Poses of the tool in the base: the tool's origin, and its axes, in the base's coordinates. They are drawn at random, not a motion.
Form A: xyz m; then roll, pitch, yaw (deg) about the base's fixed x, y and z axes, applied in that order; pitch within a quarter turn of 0, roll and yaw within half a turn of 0.
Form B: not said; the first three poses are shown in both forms.
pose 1, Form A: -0.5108 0.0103 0.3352 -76.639 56.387 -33.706
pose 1, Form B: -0.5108 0.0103 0.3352 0.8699 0.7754 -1.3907
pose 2, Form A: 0.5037 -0.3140 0.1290 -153.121 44.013 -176.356
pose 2, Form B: 0.5037 -0.3140 0.1290 -2.7980 0.7040 2.5709
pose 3, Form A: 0.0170 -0.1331 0.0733 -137.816 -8.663 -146.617
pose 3, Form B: 0.0170 -0.1331 0.0733 2.6040 0.2799 2.4375
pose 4, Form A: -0.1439 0.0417 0.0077 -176.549 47.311 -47.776
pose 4, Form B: -0.1439 0.0417 0.0077 1.0358 -0.4651 -2.4298
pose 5, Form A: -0.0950 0.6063 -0.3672 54.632 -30.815 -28.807
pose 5, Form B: -0.0950 0.6063 -0.3672 0.1153 -0.7112 0.8550
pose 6, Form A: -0.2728 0.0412 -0.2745 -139.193 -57.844 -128.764
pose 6, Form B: -0.2728 0.0412 -0.2745 1.9126 0.1086 1.9880
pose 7, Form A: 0.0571 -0.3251 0.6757 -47.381 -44.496 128.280
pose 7, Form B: 0.0571 -0.3251 0.6757 2.0497 -0.2876 1.0429
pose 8, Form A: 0.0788 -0.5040 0.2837 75.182 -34.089 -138.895
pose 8, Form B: 0.0788 -0.5040 0.2837 -2.3958 -0.5557 -1.3188
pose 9, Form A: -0.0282 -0.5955 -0.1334 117.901 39.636 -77.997
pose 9, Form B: -0.0282 -0.5955 -0.1334 1.1311 -1.1850 -2.8499
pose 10, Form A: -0.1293 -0.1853 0.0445 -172.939 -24.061 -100.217
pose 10, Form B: -0.1293 -0.1853 0.0445 1.7337 0.0492 2.7076
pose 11, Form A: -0.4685 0.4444 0.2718 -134.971 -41.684 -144.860
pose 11, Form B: -0.4685 0.4444 0.2718 2.2280 0.0229 2.1270
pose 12, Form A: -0.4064 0.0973 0.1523 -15.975 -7.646 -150.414
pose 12, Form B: -0.4064 0.0973 0.1523 -2.6670 0.2497 0.1828
